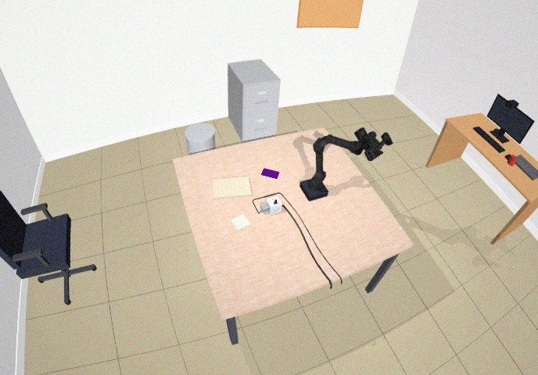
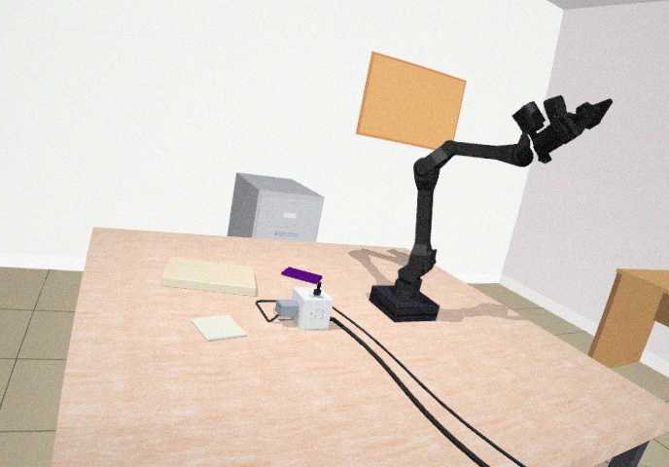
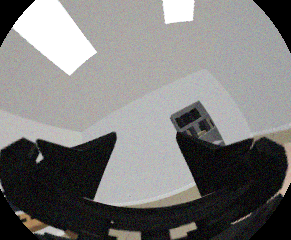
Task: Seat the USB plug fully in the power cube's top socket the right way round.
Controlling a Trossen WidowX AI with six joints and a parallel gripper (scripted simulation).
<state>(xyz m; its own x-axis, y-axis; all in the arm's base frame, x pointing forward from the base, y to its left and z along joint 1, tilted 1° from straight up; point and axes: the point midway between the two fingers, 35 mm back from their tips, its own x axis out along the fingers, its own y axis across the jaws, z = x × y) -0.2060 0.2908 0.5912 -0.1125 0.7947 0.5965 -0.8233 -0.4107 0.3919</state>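
My gripper tip is 510 mm short of the dark USB plug, 200 mm to the left of it and 560 mm above it. The rest, counted from my gripper tip: beige book: 750 mm ahead, 430 mm to the right, 640 mm below; then purple item: 470 mm ahead, 540 mm to the right, 650 mm below; then white pad: 730 mm ahead, 150 mm to the right, 650 mm below.
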